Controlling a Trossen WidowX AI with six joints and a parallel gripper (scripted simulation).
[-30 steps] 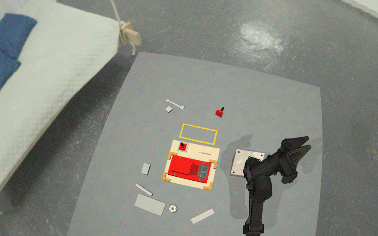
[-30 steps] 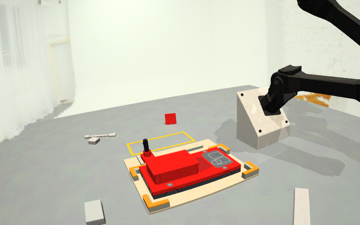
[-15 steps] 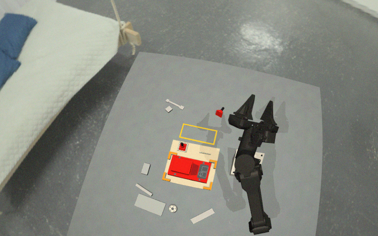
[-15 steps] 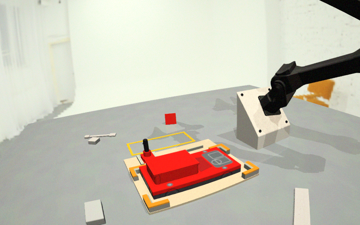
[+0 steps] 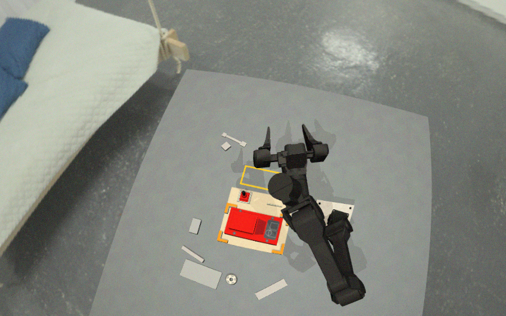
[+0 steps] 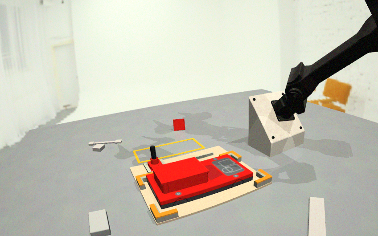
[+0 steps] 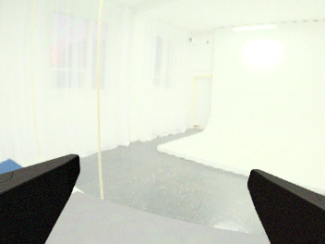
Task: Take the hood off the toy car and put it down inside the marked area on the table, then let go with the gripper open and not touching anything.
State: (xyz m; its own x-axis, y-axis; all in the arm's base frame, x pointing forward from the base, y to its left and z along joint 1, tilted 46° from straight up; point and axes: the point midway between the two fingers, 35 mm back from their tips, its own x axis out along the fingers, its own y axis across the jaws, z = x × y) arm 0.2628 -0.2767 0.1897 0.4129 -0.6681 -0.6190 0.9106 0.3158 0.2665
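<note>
My gripper tip is now 410 mm above the hood, 180 mm to the right of it and 90 mm short of it.
</note>
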